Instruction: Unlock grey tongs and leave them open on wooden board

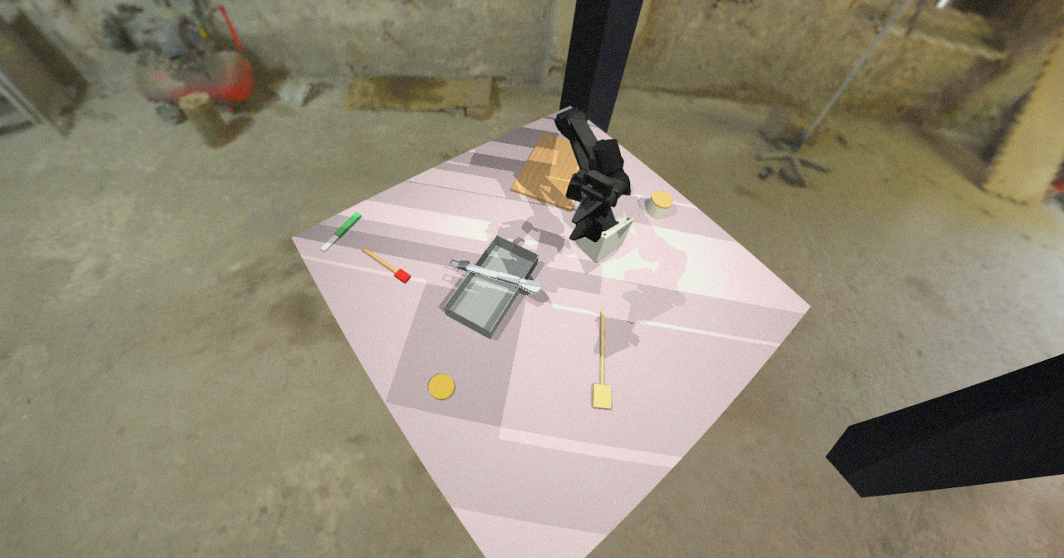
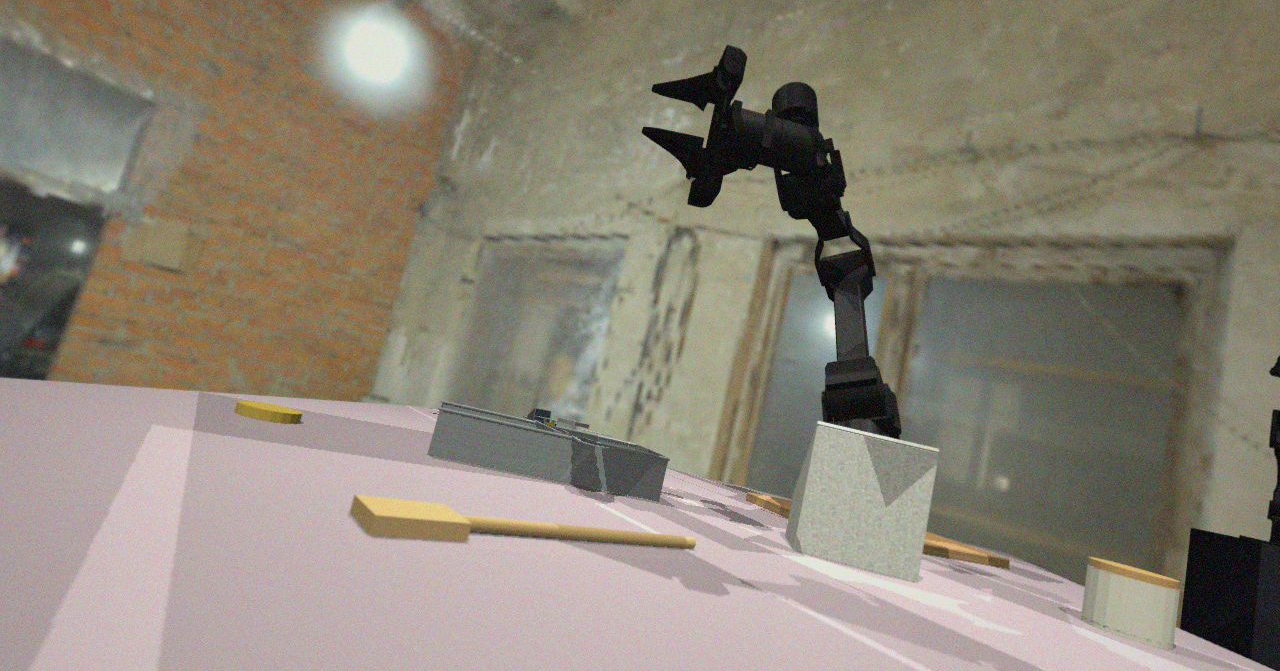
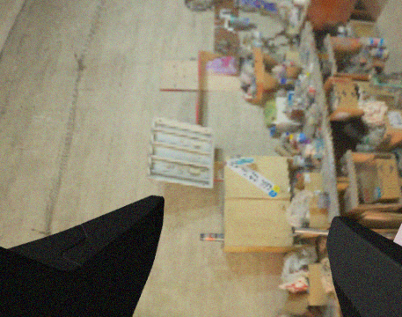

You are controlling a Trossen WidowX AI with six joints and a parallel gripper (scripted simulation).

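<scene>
My gripper tip is now 8 cm short of the grey roasting tin, 18 cm to the left of it and 43 cm above it. Also, from my gripper tip: yellow disc: 37 cm ahead, 45 cm below; cream pot: 62 cm behind, 14 cm to the right, 42 cm below; wooden board: 41 cm behind, 51 cm to the right, 45 cm below.
</scene>
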